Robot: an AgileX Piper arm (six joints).
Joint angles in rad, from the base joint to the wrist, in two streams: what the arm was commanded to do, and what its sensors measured. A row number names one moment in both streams.
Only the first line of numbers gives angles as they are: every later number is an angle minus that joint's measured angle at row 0.
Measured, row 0:
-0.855, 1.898, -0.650, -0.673, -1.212, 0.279
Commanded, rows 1 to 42:
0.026, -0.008, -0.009, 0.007, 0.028, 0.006
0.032, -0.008, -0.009, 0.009, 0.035, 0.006
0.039, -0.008, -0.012, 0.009, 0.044, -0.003
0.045, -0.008, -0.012, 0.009, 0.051, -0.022
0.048, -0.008, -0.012, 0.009, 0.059, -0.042
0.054, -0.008, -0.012, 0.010, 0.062, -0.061
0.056, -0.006, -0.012, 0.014, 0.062, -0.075
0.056, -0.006, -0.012, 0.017, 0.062, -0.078
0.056, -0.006, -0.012, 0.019, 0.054, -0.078
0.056, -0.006, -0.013, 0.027, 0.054, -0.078
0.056, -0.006, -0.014, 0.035, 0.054, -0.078
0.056, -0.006, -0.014, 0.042, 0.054, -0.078
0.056, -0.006, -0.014, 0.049, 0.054, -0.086
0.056, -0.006, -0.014, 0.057, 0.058, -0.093
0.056, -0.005, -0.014, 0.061, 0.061, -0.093
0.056, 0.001, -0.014, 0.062, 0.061, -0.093
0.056, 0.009, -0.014, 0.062, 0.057, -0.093
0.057, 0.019, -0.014, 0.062, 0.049, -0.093
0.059, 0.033, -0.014, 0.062, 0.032, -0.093
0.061, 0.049, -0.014, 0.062, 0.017, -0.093
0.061, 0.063, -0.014, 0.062, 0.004, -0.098
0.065, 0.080, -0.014, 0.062, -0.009, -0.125
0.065, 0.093, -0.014, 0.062, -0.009, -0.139
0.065, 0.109, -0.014, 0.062, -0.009, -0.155
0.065, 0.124, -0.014, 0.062, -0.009, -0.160
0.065, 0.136, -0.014, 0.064, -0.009, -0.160
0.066, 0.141, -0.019, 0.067, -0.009, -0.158
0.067, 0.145, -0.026, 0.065, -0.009, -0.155
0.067, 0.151, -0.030, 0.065, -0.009, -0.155
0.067, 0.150, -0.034, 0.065, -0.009, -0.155
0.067, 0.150, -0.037, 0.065, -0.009, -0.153
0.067, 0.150, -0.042, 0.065, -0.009, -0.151
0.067, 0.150, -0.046, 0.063, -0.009, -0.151
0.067, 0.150, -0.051, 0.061, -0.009, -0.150
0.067, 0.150, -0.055, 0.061, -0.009, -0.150
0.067, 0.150, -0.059, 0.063, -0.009, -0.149
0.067, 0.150, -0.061, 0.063, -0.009, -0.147
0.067, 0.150, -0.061, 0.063, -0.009, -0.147
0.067, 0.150, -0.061, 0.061, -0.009, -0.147
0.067, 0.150, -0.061, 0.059, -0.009, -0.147
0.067, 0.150, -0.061, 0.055, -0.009, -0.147
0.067, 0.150, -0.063, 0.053, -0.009, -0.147
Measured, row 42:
0.065, 0.149, -0.057, 0.061, 0.002, -0.143
